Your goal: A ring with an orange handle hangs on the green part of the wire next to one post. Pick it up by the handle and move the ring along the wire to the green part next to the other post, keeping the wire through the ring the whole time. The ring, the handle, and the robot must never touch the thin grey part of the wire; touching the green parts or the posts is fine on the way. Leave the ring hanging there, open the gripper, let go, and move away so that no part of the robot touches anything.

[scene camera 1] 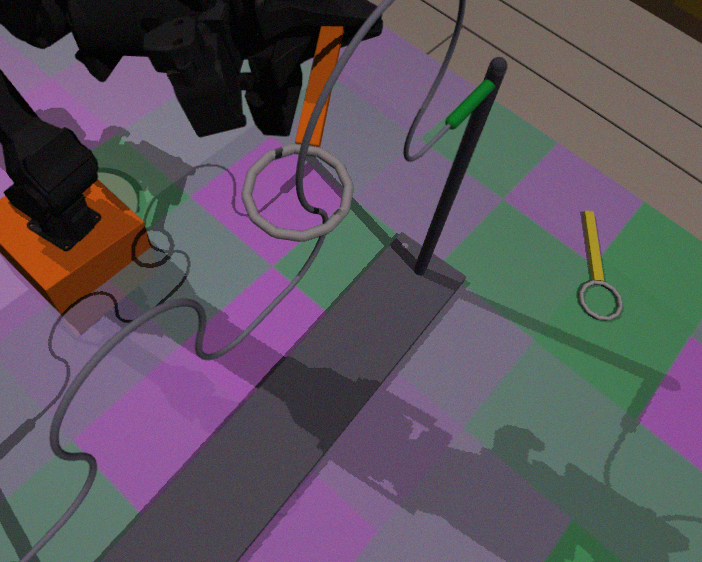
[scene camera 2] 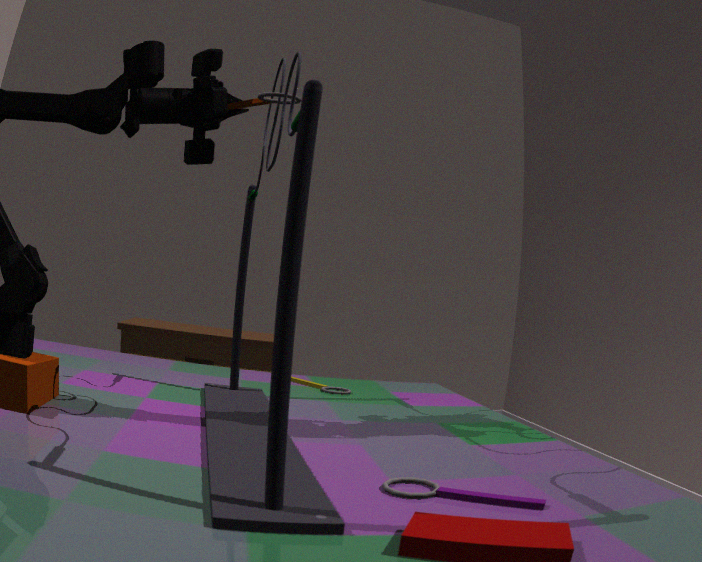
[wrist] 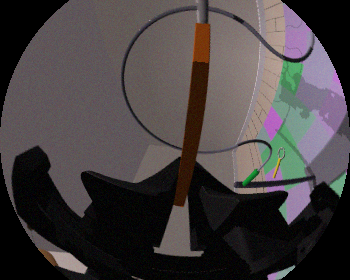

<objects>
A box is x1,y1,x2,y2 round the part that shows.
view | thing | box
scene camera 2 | my gripper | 161,49,248,164
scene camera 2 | purple-handled ring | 383,477,545,509
</objects>
